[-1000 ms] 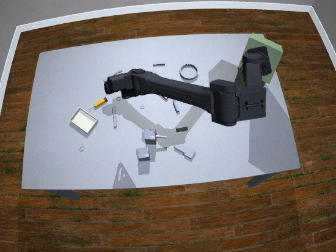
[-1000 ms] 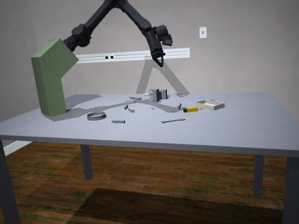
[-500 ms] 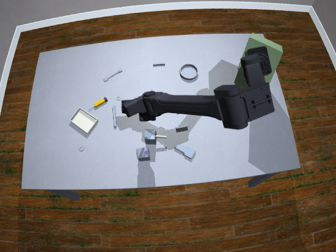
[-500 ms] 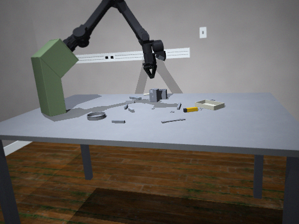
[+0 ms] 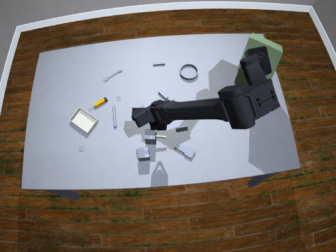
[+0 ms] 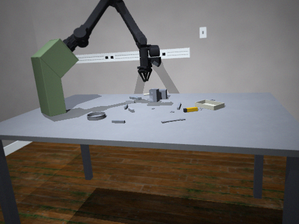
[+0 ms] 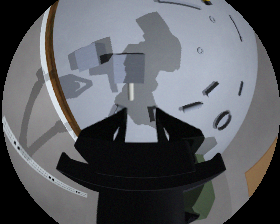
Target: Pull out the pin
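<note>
Now: hand 10 mm short of the pale pin, 20 mm to the right of it and 90 mm above it. Round my hand: long bar (250 mm ahead, 90 mm to the right, 140 mm below); then grey block (40 mm ahead, 20 mm to the left, 100 mm below); then metal ring (120 mm behind, 380 mm to the right, 130 mm below).
</note>
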